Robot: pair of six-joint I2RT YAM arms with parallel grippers.
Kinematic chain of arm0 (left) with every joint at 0, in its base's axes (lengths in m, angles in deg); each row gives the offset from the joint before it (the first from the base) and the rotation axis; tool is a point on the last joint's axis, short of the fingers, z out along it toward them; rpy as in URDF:
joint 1: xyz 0 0 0.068 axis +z
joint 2: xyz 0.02 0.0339 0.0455 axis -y
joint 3: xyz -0.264 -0.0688 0 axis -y
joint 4: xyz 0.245 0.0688 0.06 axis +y
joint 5: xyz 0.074 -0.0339 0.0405 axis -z
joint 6: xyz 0.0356 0 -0.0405 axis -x
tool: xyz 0 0 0 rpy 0 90 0
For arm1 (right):
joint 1: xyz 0 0 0.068 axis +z
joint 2: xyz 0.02 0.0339 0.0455 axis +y
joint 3: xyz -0.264 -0.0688 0 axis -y
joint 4: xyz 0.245 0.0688 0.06 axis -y
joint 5: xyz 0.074 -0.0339 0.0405 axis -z
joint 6: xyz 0.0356 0 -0.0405 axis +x
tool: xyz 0 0 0 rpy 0 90 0
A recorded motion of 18 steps. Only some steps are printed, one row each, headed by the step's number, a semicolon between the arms.
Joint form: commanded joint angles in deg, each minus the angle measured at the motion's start. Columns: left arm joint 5, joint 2, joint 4, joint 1, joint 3, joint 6; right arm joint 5, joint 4, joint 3, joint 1, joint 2, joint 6.
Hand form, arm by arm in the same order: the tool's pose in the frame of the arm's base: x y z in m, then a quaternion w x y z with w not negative. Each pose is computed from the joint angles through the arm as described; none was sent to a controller.
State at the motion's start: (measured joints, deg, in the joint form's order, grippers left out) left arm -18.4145 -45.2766 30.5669 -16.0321 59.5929 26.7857; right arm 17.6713 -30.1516 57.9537 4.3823 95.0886 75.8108
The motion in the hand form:
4: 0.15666 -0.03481 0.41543 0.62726 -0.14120 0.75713 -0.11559; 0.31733 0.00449 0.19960 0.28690 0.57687 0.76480 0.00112
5: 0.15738 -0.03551 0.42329 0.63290 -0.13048 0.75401 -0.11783; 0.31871 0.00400 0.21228 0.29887 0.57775 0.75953 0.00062
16: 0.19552 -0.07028 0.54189 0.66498 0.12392 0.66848 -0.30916; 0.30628 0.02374 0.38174 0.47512 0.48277 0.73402 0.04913
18: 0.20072 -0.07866 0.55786 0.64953 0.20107 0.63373 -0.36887; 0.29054 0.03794 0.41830 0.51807 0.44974 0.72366 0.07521
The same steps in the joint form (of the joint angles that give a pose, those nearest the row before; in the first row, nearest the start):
4: 2.58 -1.30 -1.83 0.04 4.55 -2.70; 2.97 -0.35 1.54 -1.31 -2.88 -3.65
5: 3.38 -2.09 -1.83 0.04 6.31 -3.75; 3.94 -1.91 3.37 -1.31 -3.76 -3.65
16: 37.18 -22.28 -4.72 -0.58 38.38 -10.88; 11.16 -11.08 26.76 3.25 -13.24 -15.69
18: 48.77 -25.89 -6.38 -0.58 43.48 -10.88; 12.73 -11.07 31.14 6.58 -15.62 -18.40

